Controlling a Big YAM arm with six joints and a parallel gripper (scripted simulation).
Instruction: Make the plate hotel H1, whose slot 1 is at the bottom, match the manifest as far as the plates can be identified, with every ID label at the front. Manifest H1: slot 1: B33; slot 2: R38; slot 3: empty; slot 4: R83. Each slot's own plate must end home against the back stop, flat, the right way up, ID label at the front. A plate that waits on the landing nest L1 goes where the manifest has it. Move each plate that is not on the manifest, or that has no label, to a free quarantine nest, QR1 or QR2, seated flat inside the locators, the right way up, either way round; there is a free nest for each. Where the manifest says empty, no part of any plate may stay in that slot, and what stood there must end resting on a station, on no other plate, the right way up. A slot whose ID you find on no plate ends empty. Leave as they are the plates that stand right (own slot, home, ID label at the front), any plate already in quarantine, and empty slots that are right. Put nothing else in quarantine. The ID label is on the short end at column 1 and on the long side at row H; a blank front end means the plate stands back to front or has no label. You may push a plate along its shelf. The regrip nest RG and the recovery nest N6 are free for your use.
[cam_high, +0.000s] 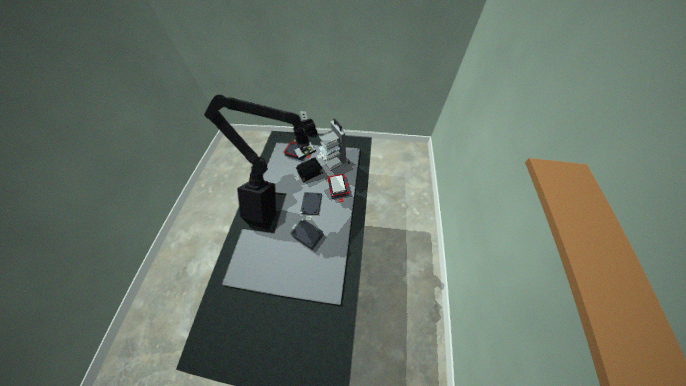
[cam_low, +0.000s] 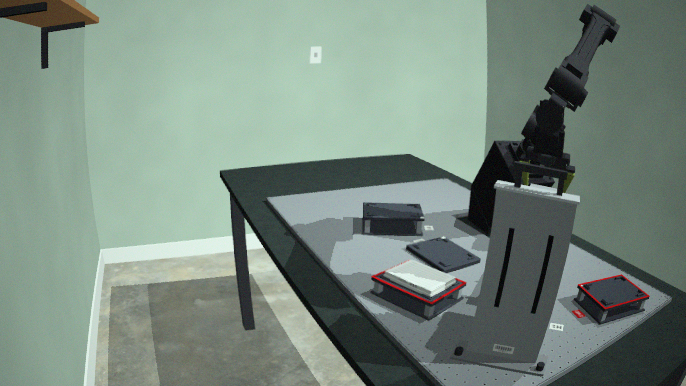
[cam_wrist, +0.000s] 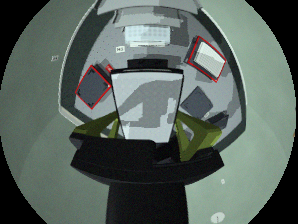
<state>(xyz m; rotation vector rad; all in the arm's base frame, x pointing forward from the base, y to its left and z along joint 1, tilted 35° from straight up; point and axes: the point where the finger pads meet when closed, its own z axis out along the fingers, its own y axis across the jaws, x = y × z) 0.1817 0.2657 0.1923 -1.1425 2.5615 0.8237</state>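
The N6 label is 35 cm to the right of my hand, 23 cm below it and 13 cm ahead of it. Round my hand: plate: 13 cm to the left, 12 cm ahead, 8 cm below; plate hotel H1: 19 cm to the left, 17 cm ahead, 8 cm below.
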